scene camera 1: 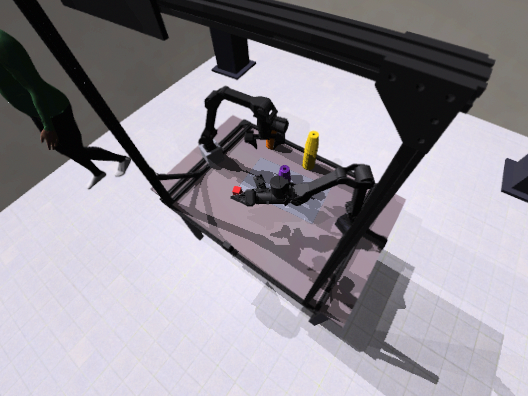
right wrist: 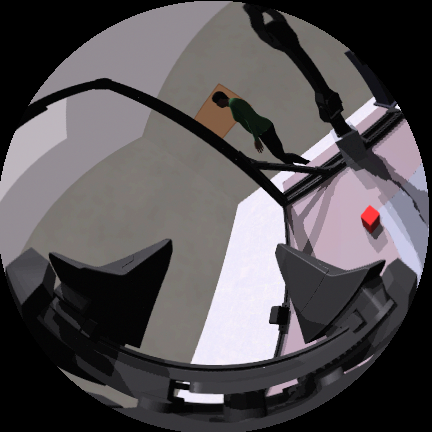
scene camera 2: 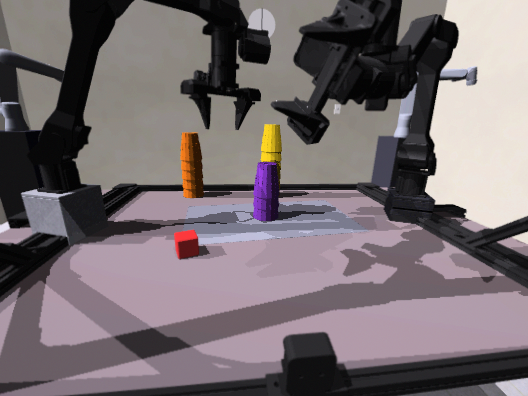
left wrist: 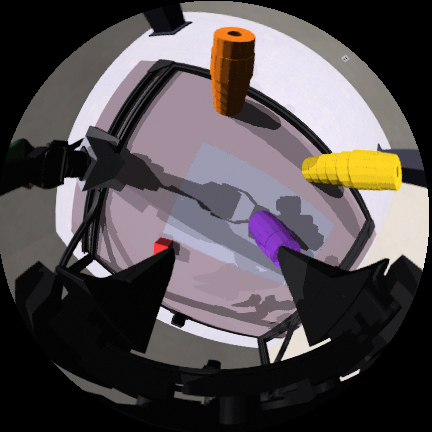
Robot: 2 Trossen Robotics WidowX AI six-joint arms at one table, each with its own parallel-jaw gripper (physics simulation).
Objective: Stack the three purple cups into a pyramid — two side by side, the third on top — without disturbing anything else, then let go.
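Places are measured from the left arm's base along level axes (x back, y down, z right), in metres.
Pixels of known places: left gripper, fingertip midpoint: [scene camera 1: 265, 148] [scene camera 2: 222, 129] [left wrist: 227, 253]; right gripper, fingertip midpoint: [scene camera 1: 233, 196] [right wrist: 225, 247] [scene camera 2: 285, 72]; left arm's base, link origin: [scene camera 1: 209, 146] [right wrist: 342, 130] [scene camera 2: 63, 188] [left wrist: 81, 162]; right arm's base, link origin: [scene camera 1: 352, 220] [scene camera 2: 409, 193].
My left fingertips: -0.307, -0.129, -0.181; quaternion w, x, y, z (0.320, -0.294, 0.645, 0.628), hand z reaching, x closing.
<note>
Ahead of a thing's pixels: the offset from my left fingertips to its top centre, as dx, dy, dz. Level surfaces: height alone.
The purple cups {-0.107, +0.084, -0.048} [scene camera 1: 284, 171] [scene camera 2: 266, 192] [left wrist: 272, 232] stand as one upright nested column on the pale blue mat {dy +0.235} [scene camera 1: 311, 216] [scene camera 2: 220, 238] [left wrist: 207, 157]. How many are in it is hard to tell. My left gripper [scene camera 1: 264, 142] [scene camera 2: 222, 128] [left wrist: 227, 253] is open and empty, pointing down high above the table, left of the purple column in scene camera 2. My right gripper [scene camera 1: 244, 187] [scene camera 2: 288, 66] [right wrist: 225, 247] is open and empty, raised and pointing sideways. In scene camera 1 my right arm hides the foot of the purple column. The purple cups do not show in the right wrist view.
An orange cup column [scene camera 1: 270, 142] [scene camera 2: 191, 165] [left wrist: 232, 72] and a yellow cup column {-0.074, -0.012, -0.250} [scene camera 1: 311, 150] [scene camera 2: 271, 142] [left wrist: 352, 170] stand behind the mat. A red cube {+0.006, +0.195, +0.194} [scene camera 1: 237, 190] [scene camera 2: 186, 244] [left wrist: 162, 245] [right wrist: 370, 218] lies near the mat's front left corner. Black rails edge the table.
</note>
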